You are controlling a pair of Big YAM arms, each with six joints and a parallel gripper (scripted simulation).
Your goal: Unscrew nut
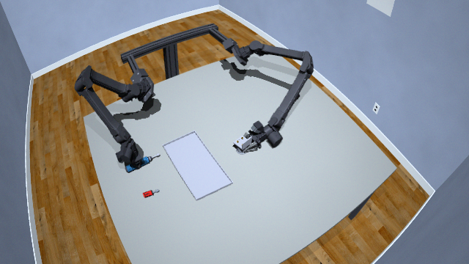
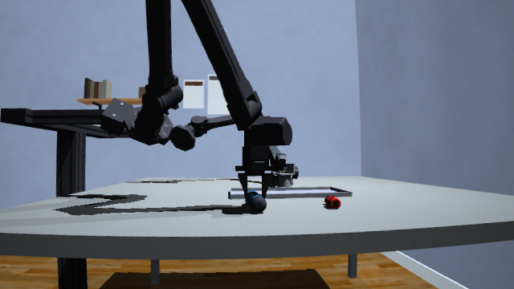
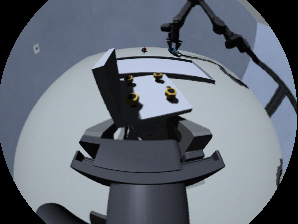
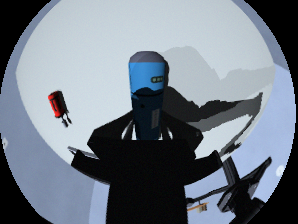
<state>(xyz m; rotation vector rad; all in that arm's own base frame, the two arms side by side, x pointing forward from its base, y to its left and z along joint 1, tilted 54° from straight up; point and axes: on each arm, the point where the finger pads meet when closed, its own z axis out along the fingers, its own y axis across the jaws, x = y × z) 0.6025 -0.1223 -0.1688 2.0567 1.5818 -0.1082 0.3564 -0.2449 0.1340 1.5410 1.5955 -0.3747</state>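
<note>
My left hand is 50 mm below the bracket. From my left hand the other things lie so: red tool (590 mm to the right, 30 mm ahead, 10 mm below).
</note>
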